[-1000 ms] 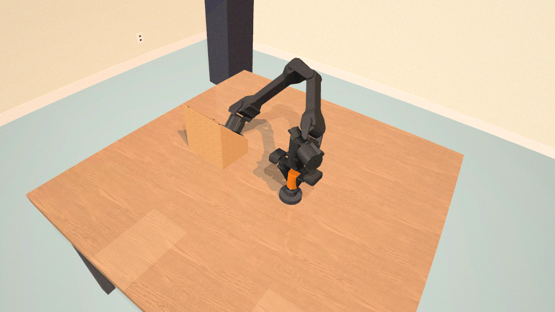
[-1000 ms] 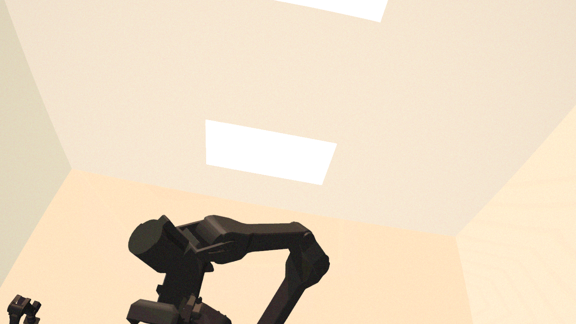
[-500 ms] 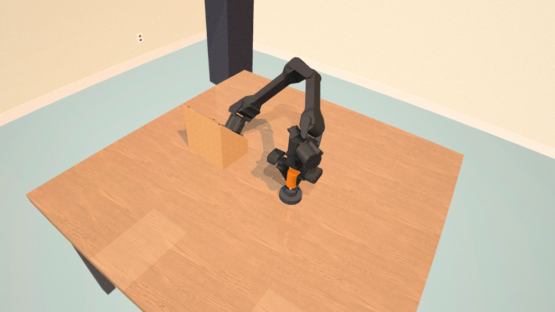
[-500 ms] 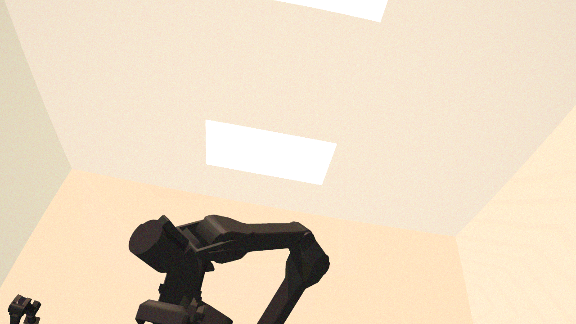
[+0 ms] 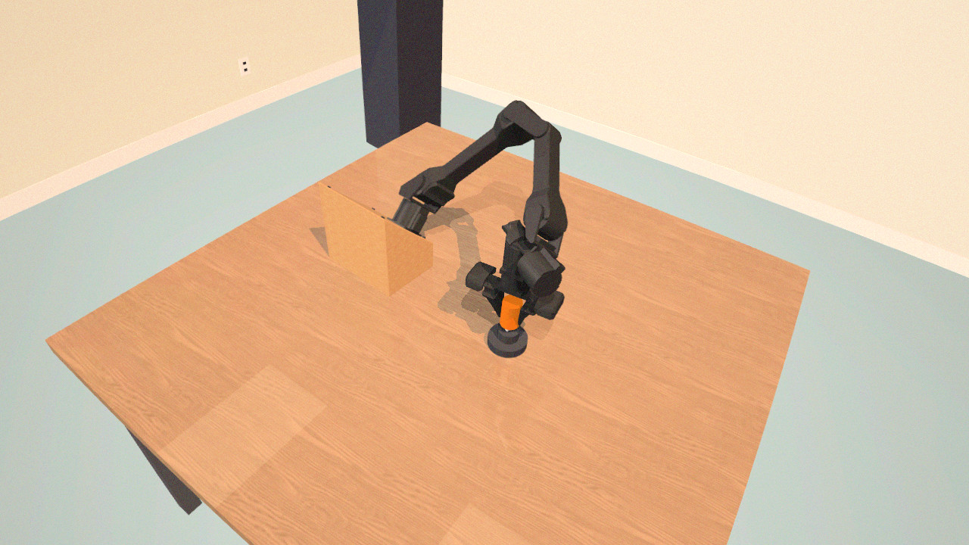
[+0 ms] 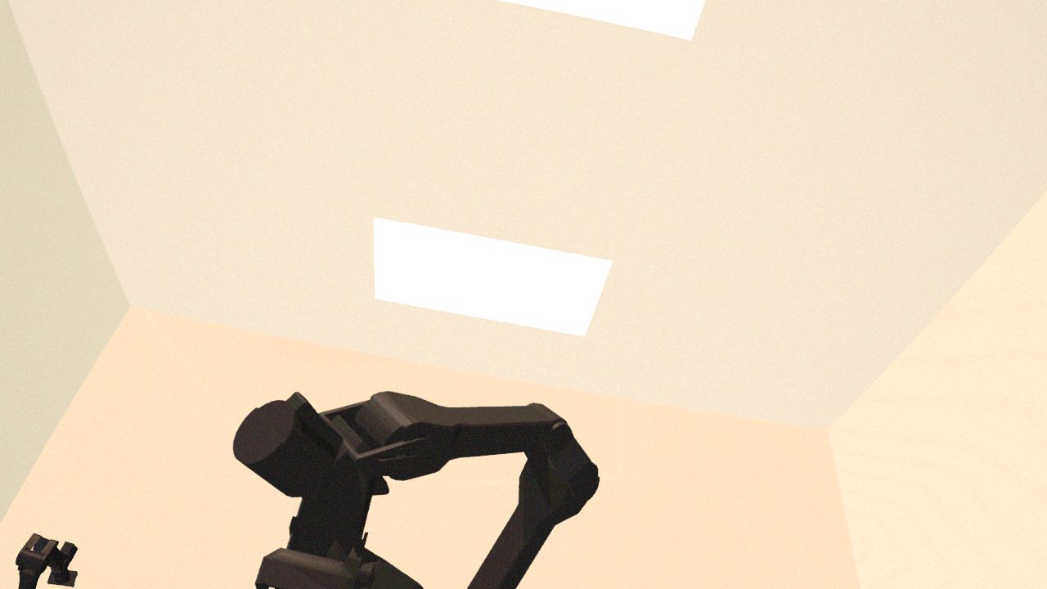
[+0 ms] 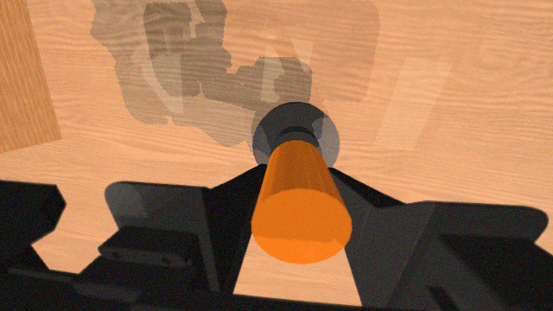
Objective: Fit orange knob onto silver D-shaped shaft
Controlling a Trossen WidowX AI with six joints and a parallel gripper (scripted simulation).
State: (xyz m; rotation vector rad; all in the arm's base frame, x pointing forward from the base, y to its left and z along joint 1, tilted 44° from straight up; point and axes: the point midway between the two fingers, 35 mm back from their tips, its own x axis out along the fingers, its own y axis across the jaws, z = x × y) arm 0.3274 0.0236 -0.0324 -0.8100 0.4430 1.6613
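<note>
The orange knob lies 4 cm above my gripper tip. Round my gripper tip: round dark pedestal: 4 cm below.
</note>
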